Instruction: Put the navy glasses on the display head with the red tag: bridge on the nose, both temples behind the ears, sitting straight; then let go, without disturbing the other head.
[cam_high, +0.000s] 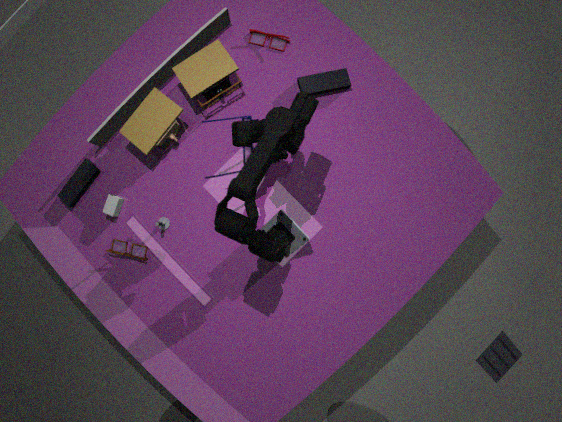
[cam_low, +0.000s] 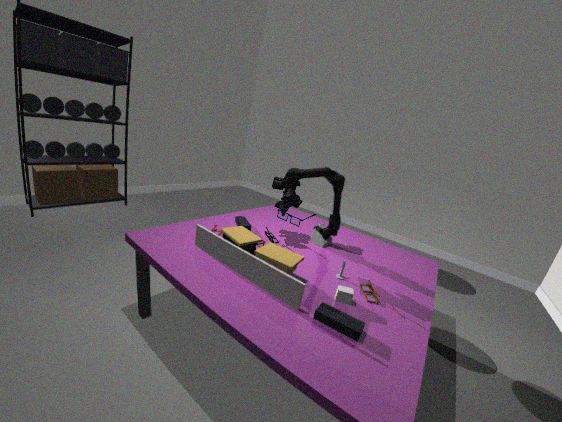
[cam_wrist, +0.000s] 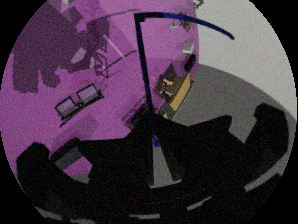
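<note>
Right now my gripper tip is 22 cm short of the tan display head, 17 cm to the right of it and 12 cm above it. Also, from my gripper tip: white cube: 46 cm to the left, 17 cm ahead, 15 cm below; then small grey stand: 38 cm to the left, 15 cm below, 1 cm ahead; then white board: 35 cm ahead, 12 cm below, 6 cm to the left.
</note>
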